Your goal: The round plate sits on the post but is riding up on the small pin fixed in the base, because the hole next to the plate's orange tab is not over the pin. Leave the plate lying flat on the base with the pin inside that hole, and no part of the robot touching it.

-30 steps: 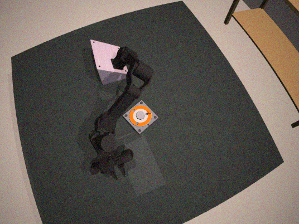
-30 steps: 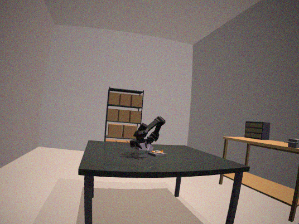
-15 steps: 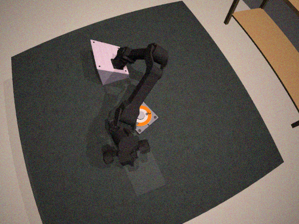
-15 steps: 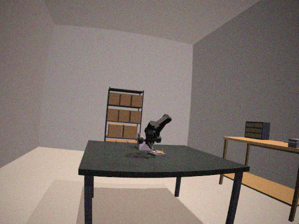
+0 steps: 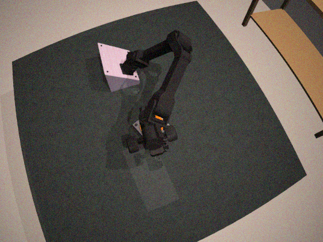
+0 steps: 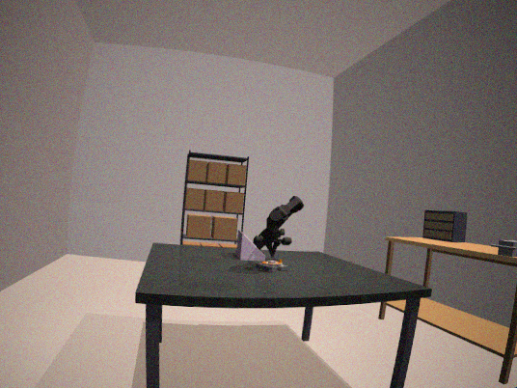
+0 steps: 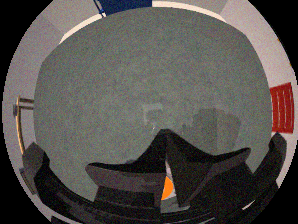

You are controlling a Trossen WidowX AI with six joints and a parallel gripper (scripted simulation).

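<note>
Now: gripper tip 120 mm past the square grey base, 30 mm to the right of it and 60 mm above it.
</note>
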